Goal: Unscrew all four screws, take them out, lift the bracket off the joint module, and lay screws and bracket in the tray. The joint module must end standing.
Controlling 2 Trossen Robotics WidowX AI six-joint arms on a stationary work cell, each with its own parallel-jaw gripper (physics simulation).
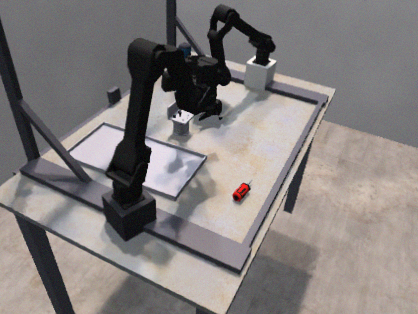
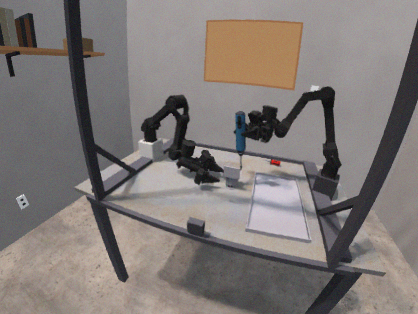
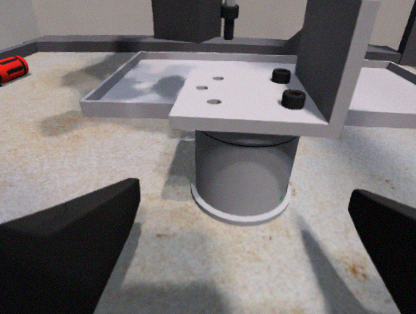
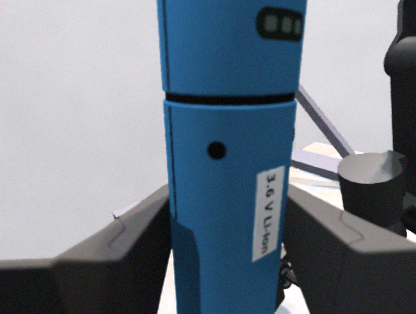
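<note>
The joint module (image 1: 181,129) (image 2: 229,183) (image 3: 245,172) stands upright on the table. The bracket (image 1: 183,120) (image 2: 231,172) (image 3: 250,102) lies on top of it, its flange upright. Two black screws (image 3: 281,75) (image 3: 293,99) sit beside the flange; holes show at the plate's other side. A third screw (image 3: 229,25) hangs on the driver's bit above the plate. My right gripper (image 2: 243,134) (image 4: 223,191) is shut on the blue power screwdriver (image 1: 185,49) (image 2: 240,131) (image 4: 230,125), held upright. My left gripper (image 1: 210,118) (image 2: 220,175) (image 3: 245,194) is open and empty, close to the module. A fourth screw cannot be made out.
The shallow tray (image 1: 85,145) (image 2: 275,220) (image 3: 125,109) lies beside the module, toward the right arm's base. A red screwdriver (image 1: 241,192) (image 2: 275,162) (image 3: 12,69) lies on the table. A dark block (image 1: 114,95) (image 2: 196,226) stands at the table's edge.
</note>
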